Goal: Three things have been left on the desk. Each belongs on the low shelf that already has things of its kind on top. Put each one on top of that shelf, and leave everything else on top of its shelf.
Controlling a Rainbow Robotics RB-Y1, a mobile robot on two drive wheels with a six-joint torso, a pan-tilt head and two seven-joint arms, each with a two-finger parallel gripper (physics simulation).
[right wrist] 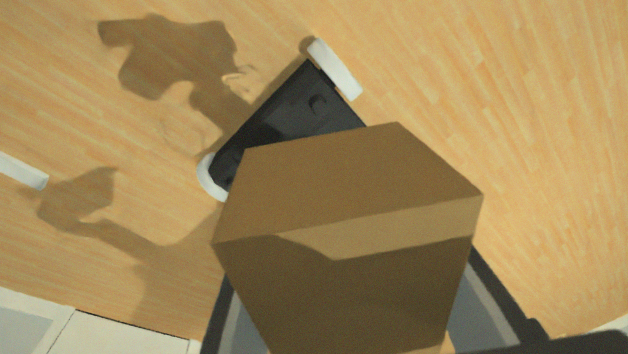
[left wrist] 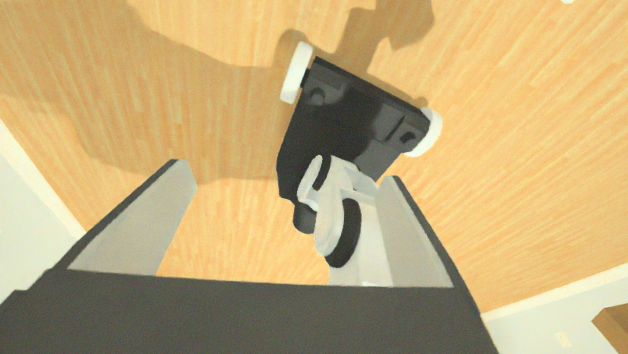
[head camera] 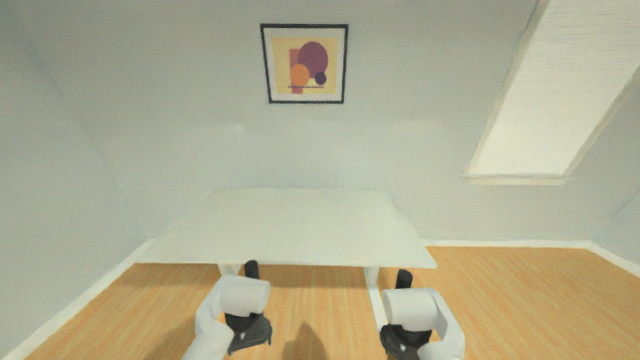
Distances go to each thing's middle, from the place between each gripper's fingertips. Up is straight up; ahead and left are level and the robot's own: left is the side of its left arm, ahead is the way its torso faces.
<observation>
I see my right gripper 1140 mm short of the framed picture (head camera: 304,63), 420 mm to the right of it and 870 mm below it.
Now: the framed picture 1140 mm ahead of my left hand, 30 mm to the right of it and 870 mm above it.
</observation>
